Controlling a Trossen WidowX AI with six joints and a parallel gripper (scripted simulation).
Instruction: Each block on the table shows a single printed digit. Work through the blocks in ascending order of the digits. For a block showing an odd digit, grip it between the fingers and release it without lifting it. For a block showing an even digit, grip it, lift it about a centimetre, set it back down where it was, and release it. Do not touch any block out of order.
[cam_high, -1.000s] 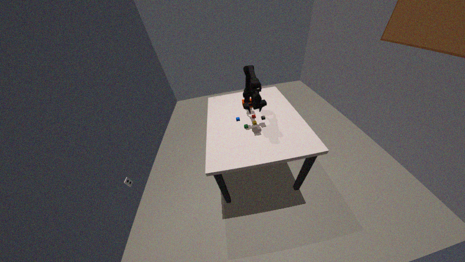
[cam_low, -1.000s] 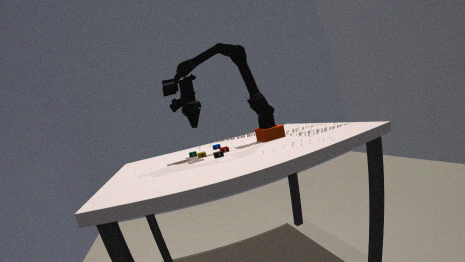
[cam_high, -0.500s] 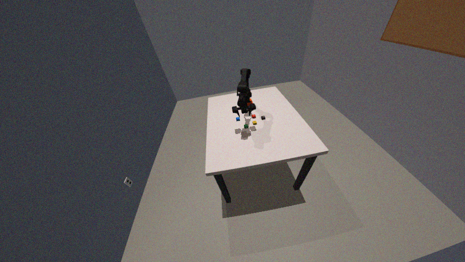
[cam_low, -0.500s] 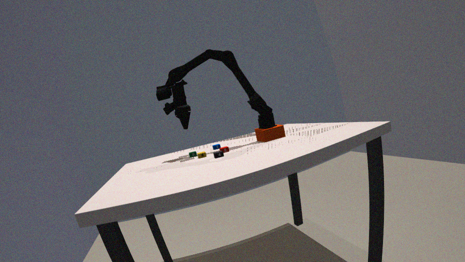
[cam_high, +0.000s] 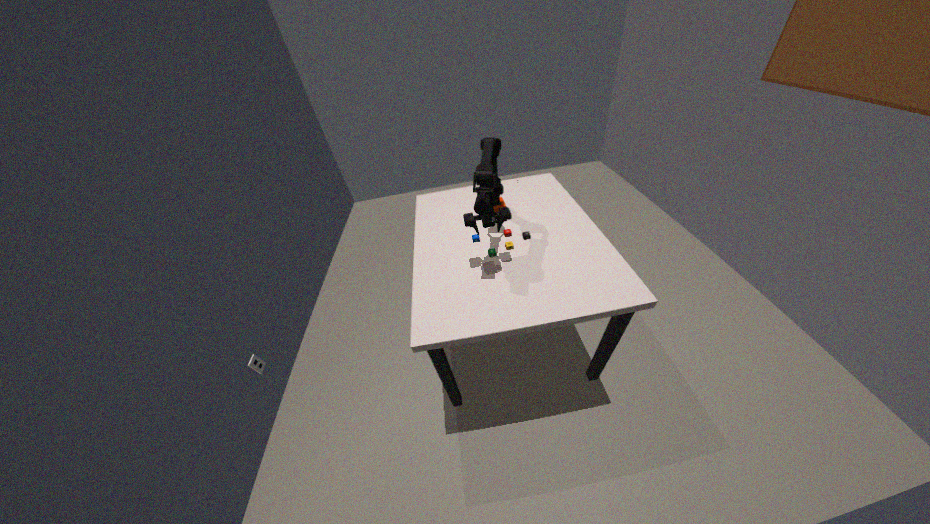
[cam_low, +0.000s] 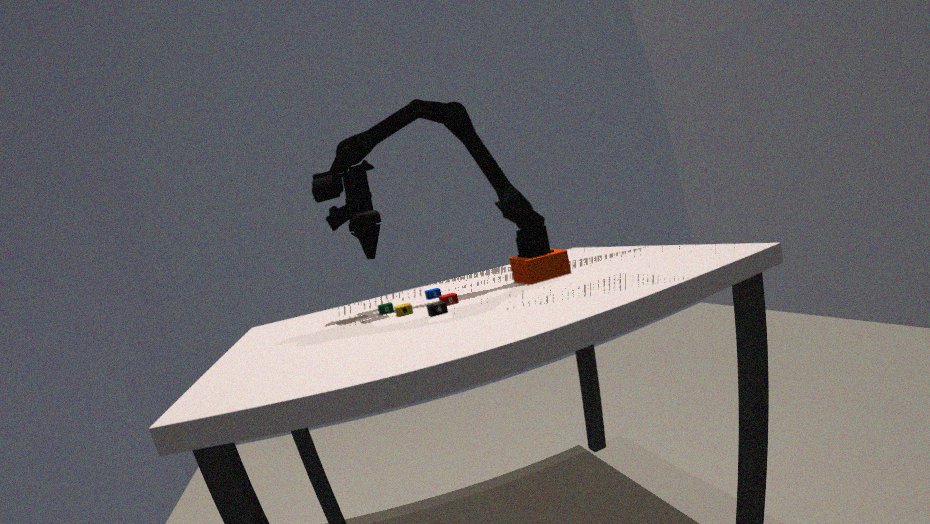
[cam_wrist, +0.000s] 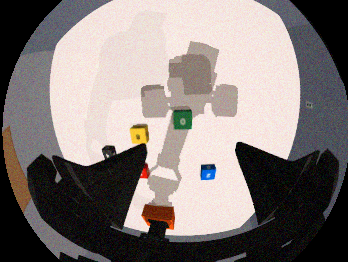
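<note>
Right now my gripper tip is 12 cm above the green block, 1 cm to the right of it and 1 cm past it. Round my gripper tip: red block (12 cm to the left, 12 cm below, 12 cm behind); then blue block (14 cm behind, 12 cm below, 4 cm to the right); then yellow block (12 cm below, 10 cm to the left, 3 cm behind).
</note>
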